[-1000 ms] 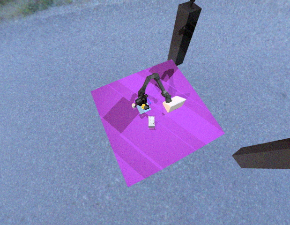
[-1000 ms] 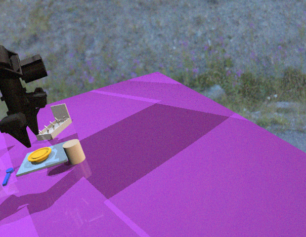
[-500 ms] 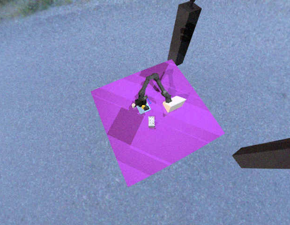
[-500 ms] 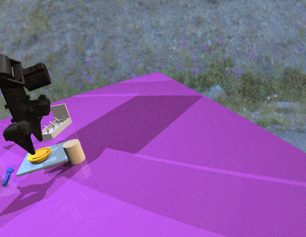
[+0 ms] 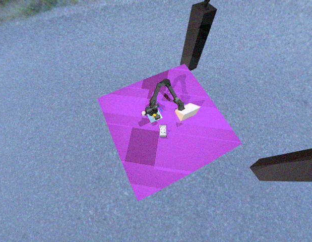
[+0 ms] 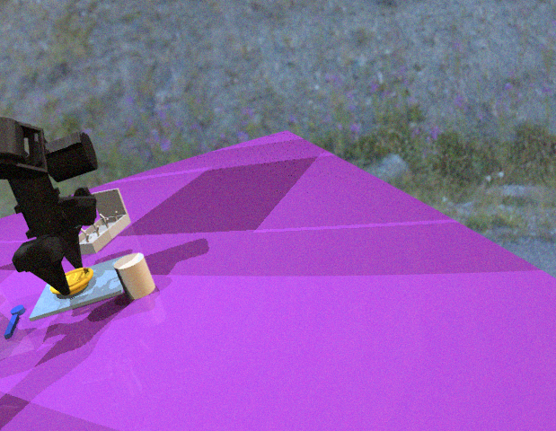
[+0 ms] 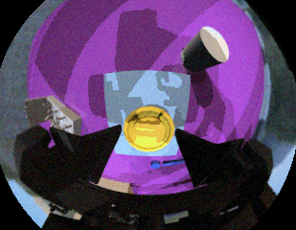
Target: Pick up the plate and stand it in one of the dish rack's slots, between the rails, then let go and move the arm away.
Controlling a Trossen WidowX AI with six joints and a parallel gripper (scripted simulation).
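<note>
Right now my gripper tip is 1 cm short of the light blue board and 1 cm above it. From my gripper tip the other things lie so: cylinder: 11 cm ahead, 8 cm to the right, 1 cm above; then yellow plate: right at my gripper tip; then blue spoon: 10 cm behind, 3 cm to the right, 1 cm below.
</note>
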